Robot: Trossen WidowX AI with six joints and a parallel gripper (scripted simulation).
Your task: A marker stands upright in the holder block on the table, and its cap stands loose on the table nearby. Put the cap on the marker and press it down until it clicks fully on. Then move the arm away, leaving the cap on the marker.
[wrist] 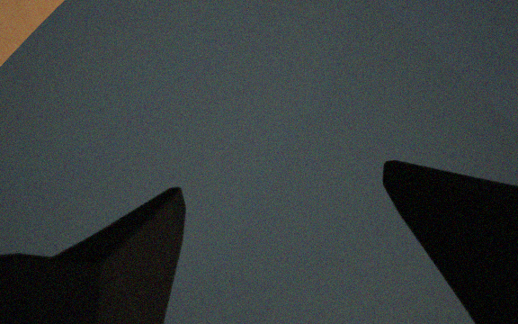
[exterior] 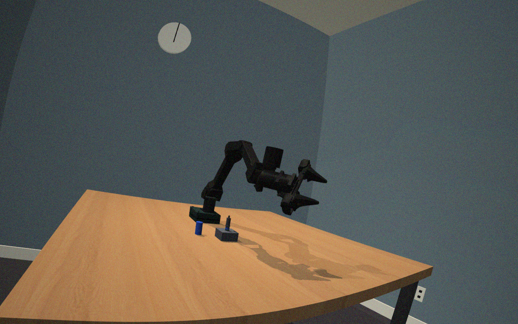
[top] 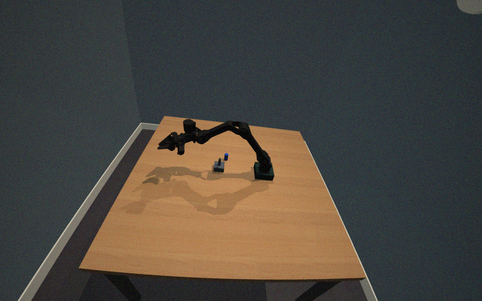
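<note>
Right now the blue cap is 39 cm behind my gripper tip, 22 cm to the right of it and 22 cm below it. The rest, counted from my gripper tip: holder block: 34 cm behind, 12 cm to the right, 23 cm below.
</note>
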